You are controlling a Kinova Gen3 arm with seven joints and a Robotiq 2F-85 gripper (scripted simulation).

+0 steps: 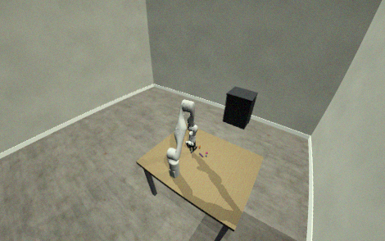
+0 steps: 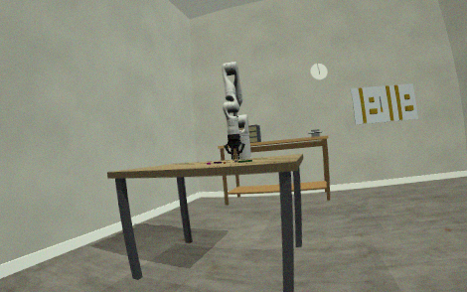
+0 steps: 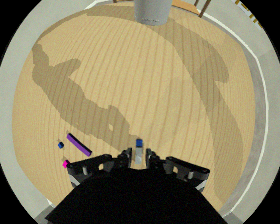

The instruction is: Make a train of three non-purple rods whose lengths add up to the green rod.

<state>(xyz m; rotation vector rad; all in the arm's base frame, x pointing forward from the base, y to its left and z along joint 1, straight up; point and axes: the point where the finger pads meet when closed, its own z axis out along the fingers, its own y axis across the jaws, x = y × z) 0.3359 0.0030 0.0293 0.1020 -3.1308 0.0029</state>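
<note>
Right now the grey rod is 2 cm below my hand. From my hand the other things lie so: green rod 11 cm ahead, 8 cm to the left, 2 cm below; orange rod 11 cm ahead, 4 cm to the right, 2 cm below; purple rod 1 cm ahead, 11 cm to the right, 2 cm below.
</note>
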